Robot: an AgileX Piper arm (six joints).
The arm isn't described. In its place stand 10 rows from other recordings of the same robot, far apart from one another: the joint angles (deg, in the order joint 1, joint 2, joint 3, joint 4, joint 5, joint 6), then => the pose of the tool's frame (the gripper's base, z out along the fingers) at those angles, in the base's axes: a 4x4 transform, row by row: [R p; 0 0 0 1], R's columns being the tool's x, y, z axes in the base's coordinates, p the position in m.
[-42.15 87.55 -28.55 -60.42 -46.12 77.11] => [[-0.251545, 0.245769, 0.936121, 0.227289], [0.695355, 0.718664, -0.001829, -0.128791], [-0.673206, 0.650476, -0.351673, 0.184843], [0, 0, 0, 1]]
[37.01 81.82 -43.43 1.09 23.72 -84.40] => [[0.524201, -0.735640, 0.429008, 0.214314], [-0.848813, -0.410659, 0.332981, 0.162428], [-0.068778, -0.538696, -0.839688, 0.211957], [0, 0, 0, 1]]
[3.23 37.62 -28.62 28.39 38.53 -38.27] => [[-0.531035, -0.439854, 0.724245, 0.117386], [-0.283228, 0.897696, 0.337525, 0.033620], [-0.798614, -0.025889, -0.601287, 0.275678], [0, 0, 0, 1]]
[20.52 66.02 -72.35 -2.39 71.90 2.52] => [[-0.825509, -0.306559, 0.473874, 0.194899], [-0.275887, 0.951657, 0.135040, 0.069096], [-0.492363, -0.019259, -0.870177, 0.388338], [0, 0, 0, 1]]
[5.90 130.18 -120.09 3.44 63.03 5.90] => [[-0.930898, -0.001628, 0.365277, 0.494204], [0.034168, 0.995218, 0.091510, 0.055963], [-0.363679, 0.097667, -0.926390, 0.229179], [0, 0, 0, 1]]
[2.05 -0.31 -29.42 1.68 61.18 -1.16] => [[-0.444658, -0.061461, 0.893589, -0.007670], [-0.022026, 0.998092, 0.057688, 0.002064], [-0.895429, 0.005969, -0.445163, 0.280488], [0, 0, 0, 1]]
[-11.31 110.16 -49.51 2.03 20.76 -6.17] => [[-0.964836, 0.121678, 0.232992, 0.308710], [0.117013, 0.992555, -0.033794, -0.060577], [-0.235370, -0.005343, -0.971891, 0.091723], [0, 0, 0, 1]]
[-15.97 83.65 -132.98 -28.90 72.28 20.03] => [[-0.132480, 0.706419, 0.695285, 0.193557], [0.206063, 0.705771, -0.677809, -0.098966], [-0.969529, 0.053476, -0.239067, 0.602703], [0, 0, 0, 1]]
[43.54 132.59 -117.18 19.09 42.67 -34.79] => [[-0.260677, -0.921596, 0.287592, 0.366971], [-0.719105, 0.384112, 0.579091, 0.376557], [-0.644155, -0.055854, -0.762853, 0.211654], [0, 0, 0, 1]]
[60.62 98.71 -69.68 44.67 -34.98 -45.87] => [[0.092271, -0.593149, 0.799788, 0.229234], [-0.059044, 0.798542, 0.599037, 0.332398], [-0.993982, -0.102496, 0.038661, 0.317770], [0, 0, 0, 1]]
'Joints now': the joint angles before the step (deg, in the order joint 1, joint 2, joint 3, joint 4, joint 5, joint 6). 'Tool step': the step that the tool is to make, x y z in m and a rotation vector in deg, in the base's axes. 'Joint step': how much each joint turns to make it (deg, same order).
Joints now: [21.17, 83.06, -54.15, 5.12, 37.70, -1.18]
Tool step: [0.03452, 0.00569, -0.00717, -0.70, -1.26, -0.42]
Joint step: [-1.10, 7.02, -5.78, -0.82, -2.16, -0.57]
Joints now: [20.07, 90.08, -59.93, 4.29, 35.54, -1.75]
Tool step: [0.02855, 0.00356, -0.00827, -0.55, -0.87, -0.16]
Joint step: [-0.99, 5.82, -5.02, -0.37, -1.41, -0.87]
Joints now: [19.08, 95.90, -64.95, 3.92, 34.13, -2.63]
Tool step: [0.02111, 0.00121, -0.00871, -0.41, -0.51, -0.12]
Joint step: [-0.87, 4.40, -3.68, -0.07, -1.05, -0.90]
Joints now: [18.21, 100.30, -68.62, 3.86, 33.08, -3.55]
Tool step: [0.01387, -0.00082, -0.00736, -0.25, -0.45, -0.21]
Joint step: [-0.76, 2.90, -2.21, 0.02, -1.02, -0.72]
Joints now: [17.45, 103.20, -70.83, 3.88, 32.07, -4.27]
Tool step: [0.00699, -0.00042, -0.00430, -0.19, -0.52, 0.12]
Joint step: [-0.36, 1.46, -0.98, 0.02, -0.90, -0.63]
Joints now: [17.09, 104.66, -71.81, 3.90, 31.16, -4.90]
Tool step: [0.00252, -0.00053, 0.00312, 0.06, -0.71, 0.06]
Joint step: [-0.18, 0.05, -0.70, 0.00, -0.04, -0.29]
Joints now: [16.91, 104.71, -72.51, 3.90, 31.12, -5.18]
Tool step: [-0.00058, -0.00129, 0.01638, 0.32, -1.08, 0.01]
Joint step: [-0.18, -1.55, -1.50, -0.03, 1.94, -0.07]
